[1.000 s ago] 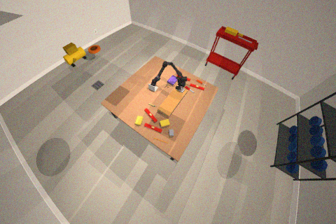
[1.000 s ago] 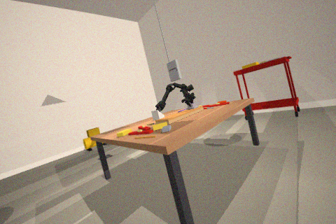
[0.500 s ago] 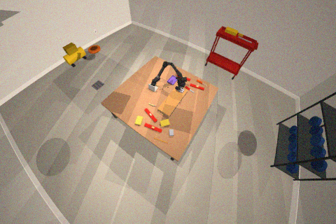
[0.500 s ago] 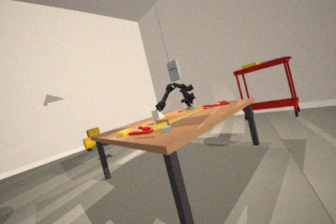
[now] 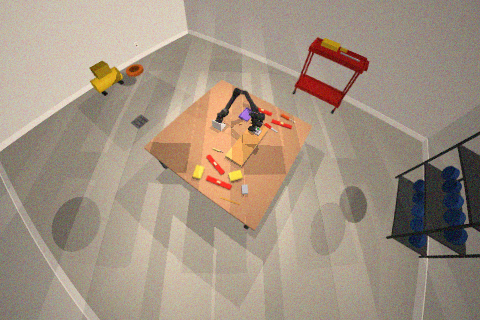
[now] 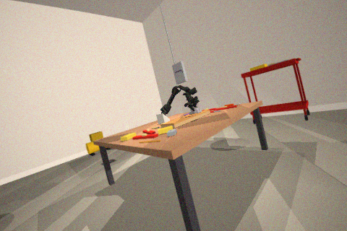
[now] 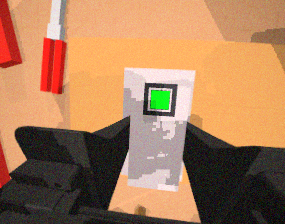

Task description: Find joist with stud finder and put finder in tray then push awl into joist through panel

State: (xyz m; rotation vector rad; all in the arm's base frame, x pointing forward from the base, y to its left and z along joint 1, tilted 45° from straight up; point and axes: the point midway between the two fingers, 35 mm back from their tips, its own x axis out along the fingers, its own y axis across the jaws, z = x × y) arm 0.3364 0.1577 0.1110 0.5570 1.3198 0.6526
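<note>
Now: gripper tip 23 cm past the purple flat tray, 14 cm to the right of it and 5 cm above it. Also, from my gripper tip: grey stud finder 1 cm ahead, 2 cm above; small grey block 30 cm ahead, 54 cm to the right, 5 cm below; awl 13 cm behind, 40 cm to the right, 6 cm below.
</note>
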